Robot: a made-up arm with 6 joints. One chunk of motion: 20 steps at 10 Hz.
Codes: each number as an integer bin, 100 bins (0 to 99) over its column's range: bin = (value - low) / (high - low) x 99, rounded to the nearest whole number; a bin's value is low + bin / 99 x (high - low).
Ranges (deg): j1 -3.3..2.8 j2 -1.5..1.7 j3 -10..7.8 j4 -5.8..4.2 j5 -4.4..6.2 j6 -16.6..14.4
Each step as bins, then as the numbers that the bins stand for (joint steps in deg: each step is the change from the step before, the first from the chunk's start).
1 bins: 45 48 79 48 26 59
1 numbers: -0.527 0.052 4.204 -0.952 -1.616 1.875
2 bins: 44 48 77 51 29 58
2 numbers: -0.589 0.052 3.844 -0.648 -1.295 1.562
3 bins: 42 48 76 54 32 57
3 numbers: -0.712 0.052 3.665 -0.345 -0.974 1.248
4 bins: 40 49 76 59 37 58
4 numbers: -0.835 0.084 3.665 0.160 -0.438 1.562
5 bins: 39 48 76 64 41 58
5 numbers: -0.897 0.052 3.665 0.665 -0.010 1.562
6 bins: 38 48 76 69 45 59
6 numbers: -0.959 0.052 3.665 1.170 0.418 1.875
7 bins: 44 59 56 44 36 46
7 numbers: -0.589 0.407 0.069 -1.356 -0.545 -2.196
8 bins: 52 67 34 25 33 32
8 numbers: -0.096 0.666 -3.887 -3.275 -0.867 -6.580
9 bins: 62 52 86 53 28 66
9 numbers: 0.520 0.181 5.463 -0.446 -1.402 4.067
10 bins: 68 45 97 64 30 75
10 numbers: 0.890 -0.045 7.440 0.665 -1.188 6.885
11 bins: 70 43 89 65 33 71
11 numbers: 1.013 -0.110 6.002 0.766 -0.867 5.632
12 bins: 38 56 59 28 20 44
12 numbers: -0.959 0.310 0.608 -2.972 -2.259 -2.822
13 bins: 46 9 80 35 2 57
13 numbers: -0.466 -1.209 4.384 -2.265 -4.186 1.248
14 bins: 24 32 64 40 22 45
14 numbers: -1.821 -0.466 1.507 -1.760 -2.044 -2.509
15 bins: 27 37 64 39 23 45
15 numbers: -1.636 -0.304 1.507 -1.861 -1.937 -2.509
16 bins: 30 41 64 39 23 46
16 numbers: -1.452 -0.175 1.507 -1.861 -1.937 -2.196
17 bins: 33 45 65 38 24 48
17 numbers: -1.267 -0.045 1.687 -1.962 -1.830 -1.570
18 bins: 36 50 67 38 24 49
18 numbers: -1.082 0.116 2.046 -1.962 -1.830 -1.257
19 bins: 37 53 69 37 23 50
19 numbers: -1.020 0.213 2.406 -2.063 -1.937 -0.943
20 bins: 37 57 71 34 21 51
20 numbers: -1.020 0.342 2.766 -2.366 -2.152 -0.630
